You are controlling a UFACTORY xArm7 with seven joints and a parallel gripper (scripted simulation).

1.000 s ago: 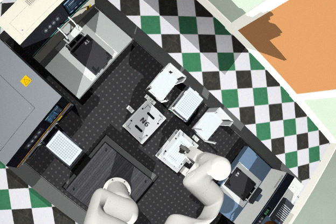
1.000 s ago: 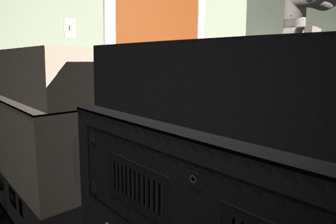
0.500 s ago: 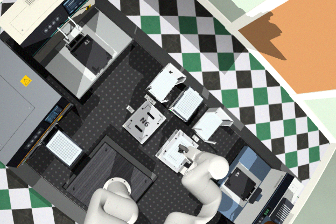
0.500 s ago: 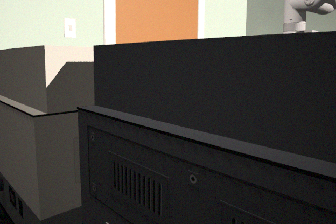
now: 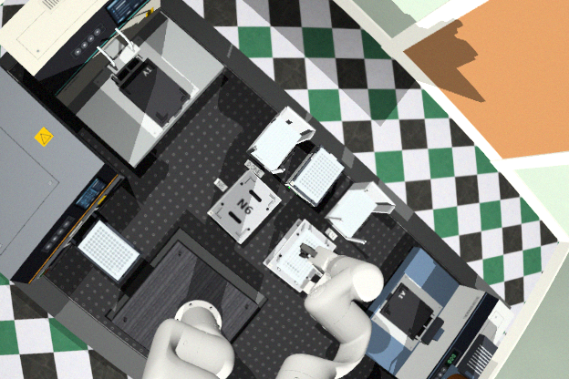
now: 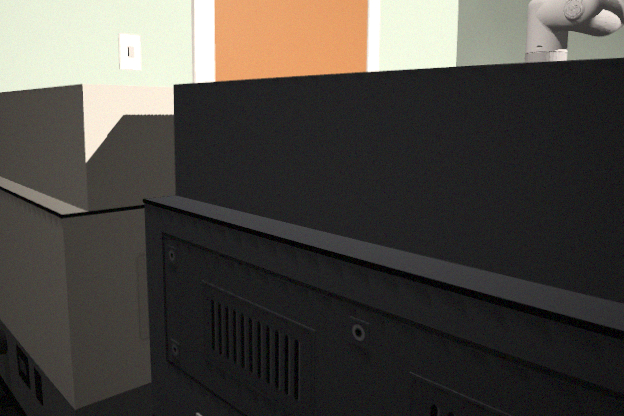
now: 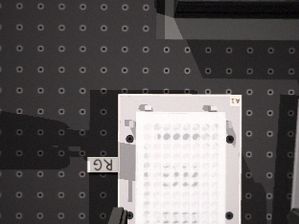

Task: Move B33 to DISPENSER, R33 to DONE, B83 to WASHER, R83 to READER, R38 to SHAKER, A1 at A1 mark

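Right now my hand is 13 cm above the regrip nest RG. The rest, counted from my hand: dark reader nest: 31 cm behind, 40 cm to the left, 9 cm below; N6 nest: 20 cm to the left, 16 cm below.
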